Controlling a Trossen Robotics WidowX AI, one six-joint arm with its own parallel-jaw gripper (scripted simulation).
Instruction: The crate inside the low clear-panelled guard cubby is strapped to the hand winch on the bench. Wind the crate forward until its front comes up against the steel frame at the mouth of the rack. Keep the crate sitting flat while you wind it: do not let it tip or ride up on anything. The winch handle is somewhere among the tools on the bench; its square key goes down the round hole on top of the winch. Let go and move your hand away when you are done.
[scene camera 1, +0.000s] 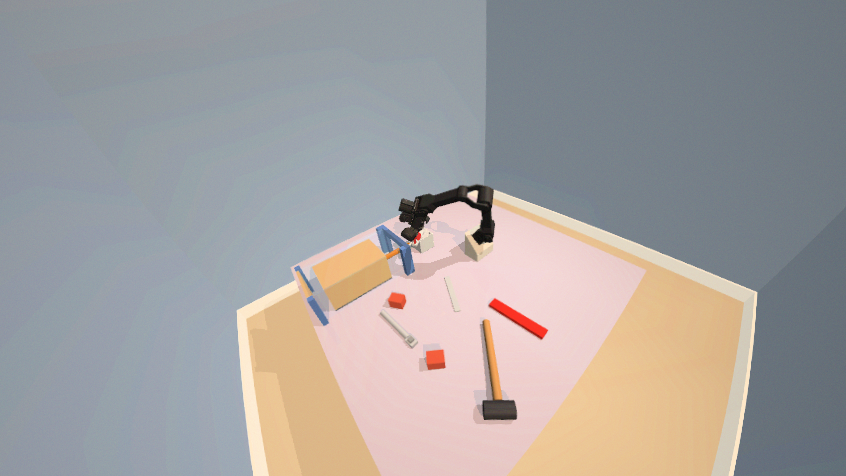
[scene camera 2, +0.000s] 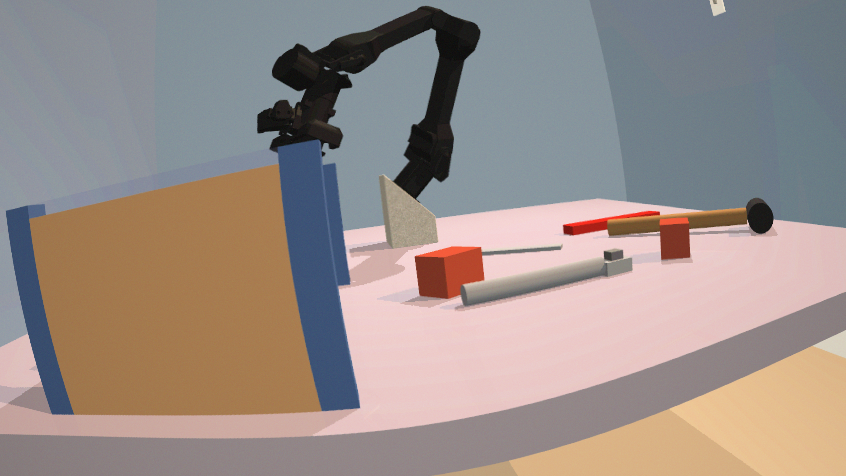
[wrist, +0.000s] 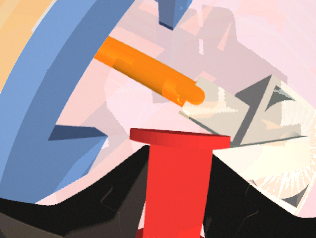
Labels:
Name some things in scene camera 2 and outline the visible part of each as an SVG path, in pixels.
The gripper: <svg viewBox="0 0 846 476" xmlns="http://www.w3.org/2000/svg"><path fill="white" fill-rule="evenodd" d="M334 104L322 97L311 95L302 97L301 102L296 103L295 108L290 106L288 100L280 100L274 104L273 108L268 108L257 115L257 133L280 131L280 136L273 139L270 149L317 139L321 142L321 149L324 143L329 144L329 149L337 149L344 136L339 127L327 124L328 119L335 116Z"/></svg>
A red bar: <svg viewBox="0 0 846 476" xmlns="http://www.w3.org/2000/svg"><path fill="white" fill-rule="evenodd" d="M660 212L642 211L634 214L563 225L564 234L577 235L608 229L608 219L660 215Z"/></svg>

